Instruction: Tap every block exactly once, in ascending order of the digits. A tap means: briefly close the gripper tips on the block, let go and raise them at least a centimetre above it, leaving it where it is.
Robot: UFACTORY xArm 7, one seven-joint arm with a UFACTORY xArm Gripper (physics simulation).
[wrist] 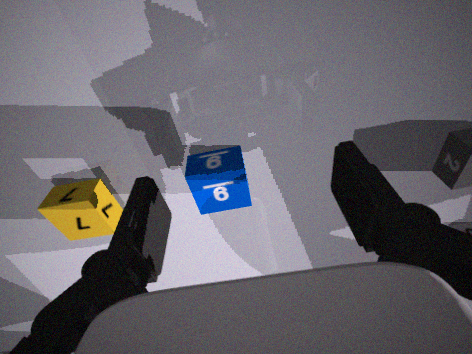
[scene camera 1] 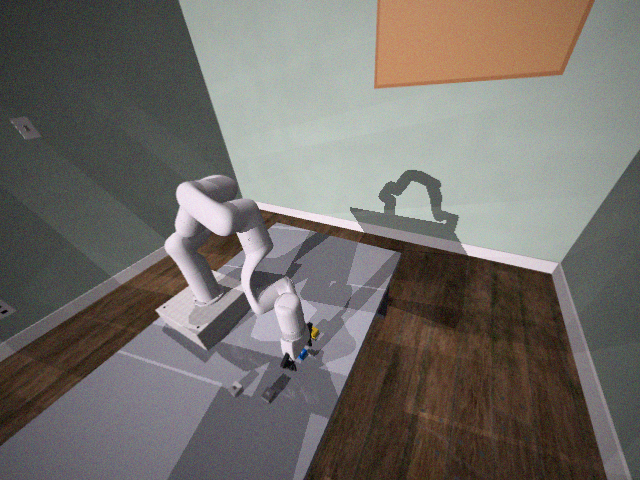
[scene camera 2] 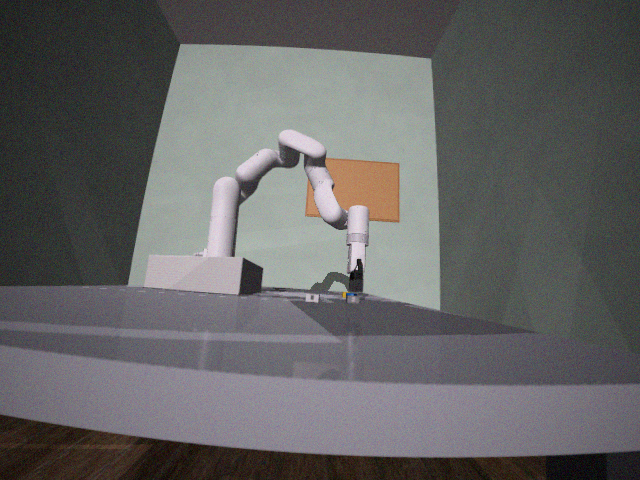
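Observation:
My gripper (scene camera 1: 300,348) (scene camera 2: 355,289) (wrist: 245,180) is open and empty, fingers pointing down. It is low above the blue block (scene camera 1: 302,353) (scene camera 2: 353,294) (wrist: 218,187), which shows between the fingers in the wrist view, left of their middle. Its barred digit, seen upside down, reads 6. The yellow 7 block (scene camera 1: 314,332) (scene camera 2: 344,295) (wrist: 80,215) lies outside the left finger in the wrist view. The grey 2 block (scene camera 1: 268,395) (scene camera 2: 352,299) (wrist: 452,160) lies beyond the right finger. The pale 0 block (scene camera 1: 235,388) (scene camera 2: 312,298) is nearer the arm's base; its digit is unreadable here.
The blocks rest on the grey table (scene camera 1: 129,423) (scene camera 2: 155,330), with shadows across it. The arm's box-shaped base (scene camera 1: 180,320) (scene camera 2: 193,273) stands on the table, left of the blocks in the scene views. The table's long edge is to the right of the blocks in scene camera 1.

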